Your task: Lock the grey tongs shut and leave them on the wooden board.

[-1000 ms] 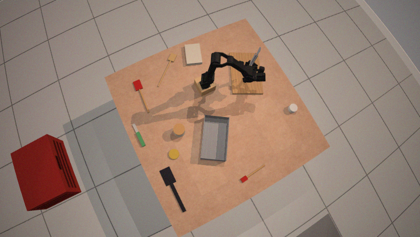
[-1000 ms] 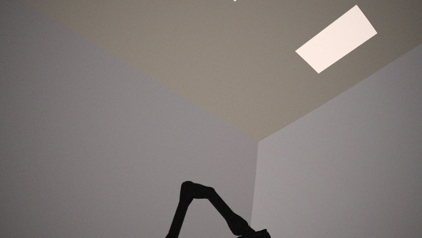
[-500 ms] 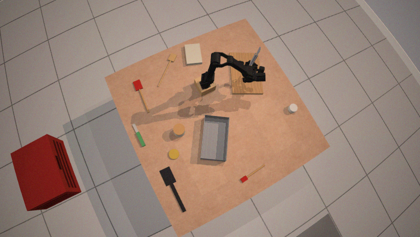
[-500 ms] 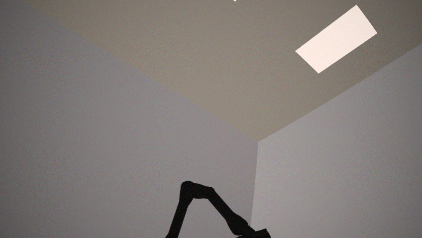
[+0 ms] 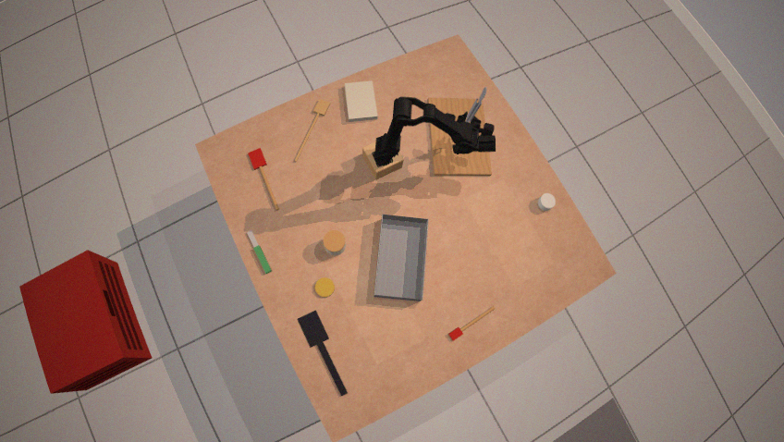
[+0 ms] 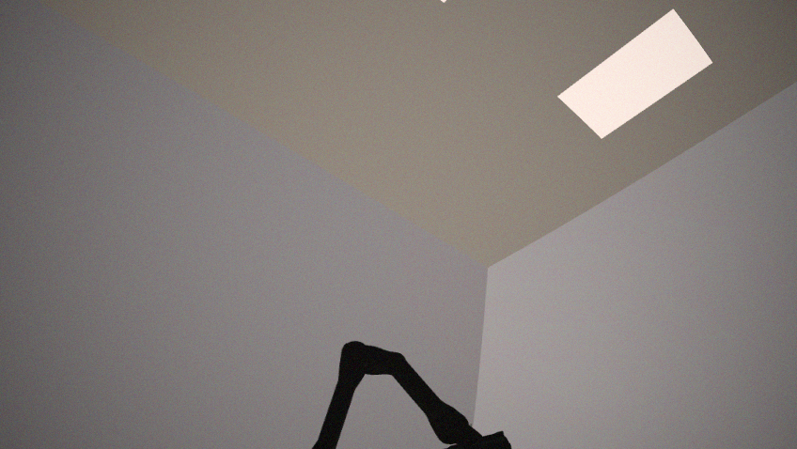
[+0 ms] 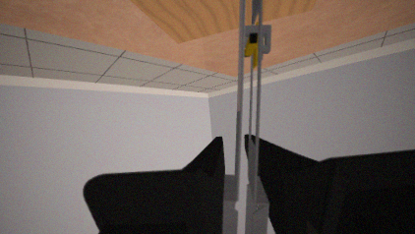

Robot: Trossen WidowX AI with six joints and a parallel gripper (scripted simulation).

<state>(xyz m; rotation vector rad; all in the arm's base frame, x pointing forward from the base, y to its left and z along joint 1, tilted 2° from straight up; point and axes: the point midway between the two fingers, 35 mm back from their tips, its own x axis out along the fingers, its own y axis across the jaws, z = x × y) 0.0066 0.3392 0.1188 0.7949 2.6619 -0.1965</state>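
My gripper tip is 180 mm above the wooden board. The rest, counted from my gripper tip: cream block 290 mm behind, 330 mm to the right, 180 mm below; yellow slider part 30 mm ahead, 30 mm to the right, 40 mm below; white cylinder 400 mm ahead, 220 mm to the left, 170 mm below.
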